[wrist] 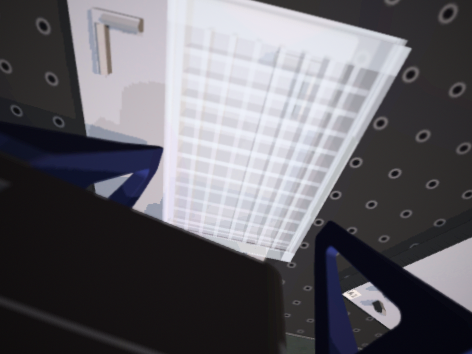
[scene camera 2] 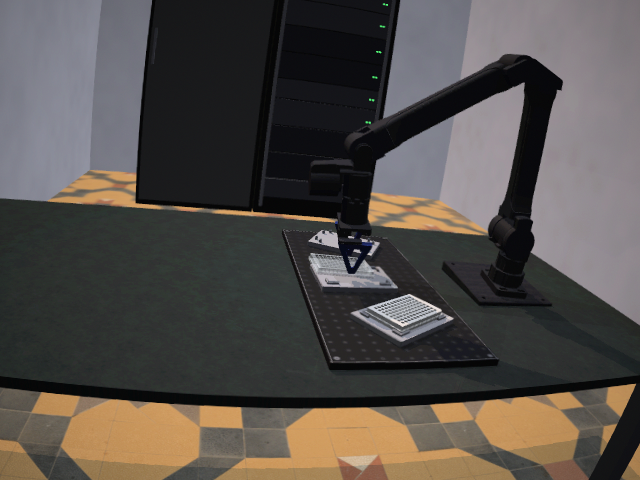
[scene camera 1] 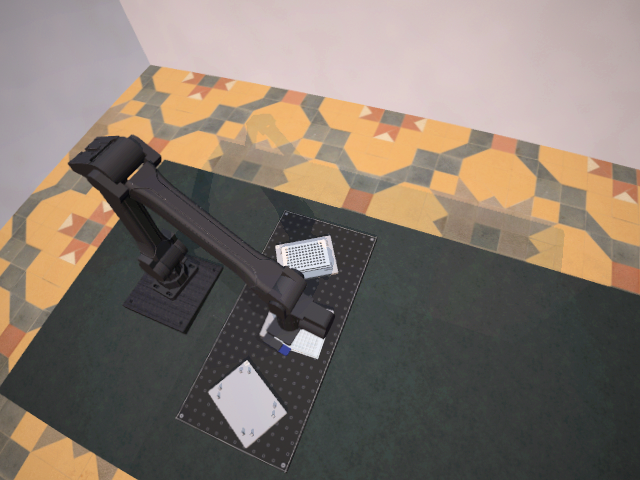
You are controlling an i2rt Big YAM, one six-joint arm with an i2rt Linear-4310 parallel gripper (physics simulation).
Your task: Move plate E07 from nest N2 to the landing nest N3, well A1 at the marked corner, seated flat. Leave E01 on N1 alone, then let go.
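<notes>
Clear plate E07 (scene camera 1: 308, 343) (scene camera 2: 336, 263) (wrist: 265, 145) lies shifted to one side on nest N2 (scene camera 1: 266, 326) (scene camera 2: 356, 284) (wrist: 120, 60), past its edge, with a corner bracket of the nest bare beside it. Whether it tilts is hard to tell. My gripper (scene camera 2: 352, 267) (wrist: 244, 195) is open and empty above N2, its blue fingers standing wide over the plate; the arm hides part of it in scene camera 1. Landing nest N3 (scene camera 1: 247, 403) (scene camera 2: 324, 241) (wrist: 440, 270) is bare, with its A1 label showing in the wrist view. Plate E01 (scene camera 1: 306, 256) (scene camera 2: 405, 311) sits on nest N1 (scene camera 1: 333, 266) (scene camera 2: 402, 339).
The nests stand in a row on a black perforated board (scene camera 1: 356, 253) (scene camera 2: 356, 353) (wrist: 400, 150) on a dark green table (scene camera 1: 439, 361) (scene camera 2: 155, 310). The arm's base plate (scene camera 1: 196, 304) (scene camera 2: 465, 284) is beside the board. The forearm reaches over the board between N1 and N2.
</notes>
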